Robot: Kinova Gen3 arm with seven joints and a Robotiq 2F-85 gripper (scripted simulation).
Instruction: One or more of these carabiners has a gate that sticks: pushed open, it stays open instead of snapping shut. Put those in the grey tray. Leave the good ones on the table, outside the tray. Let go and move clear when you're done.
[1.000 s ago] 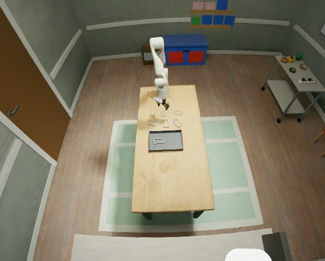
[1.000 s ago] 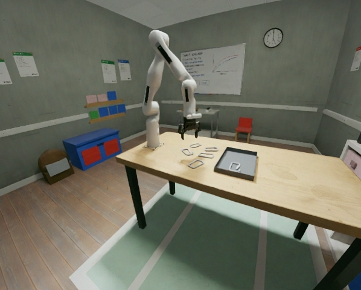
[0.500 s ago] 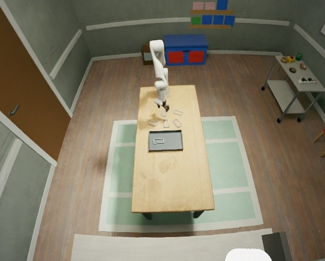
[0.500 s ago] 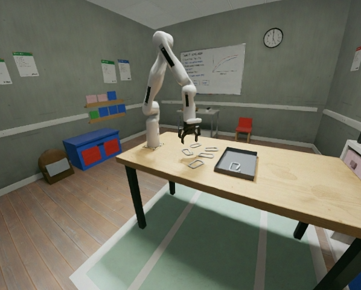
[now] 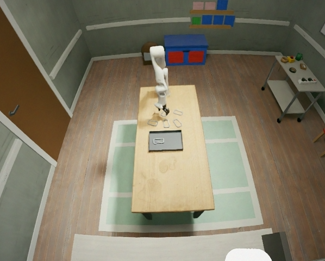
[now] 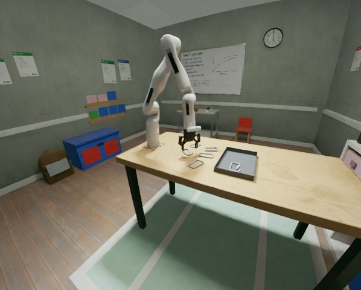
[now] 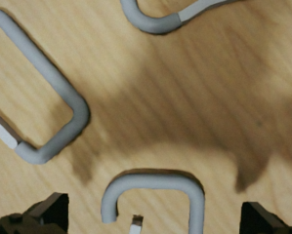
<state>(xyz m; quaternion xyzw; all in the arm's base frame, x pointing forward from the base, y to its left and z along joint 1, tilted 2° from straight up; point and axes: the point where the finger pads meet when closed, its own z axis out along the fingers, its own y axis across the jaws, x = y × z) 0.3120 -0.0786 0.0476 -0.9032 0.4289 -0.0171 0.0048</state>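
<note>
Now: the grey tray 31 cm ahead of my hand, 4 cm to the right of it and 3 cm below it.
</note>
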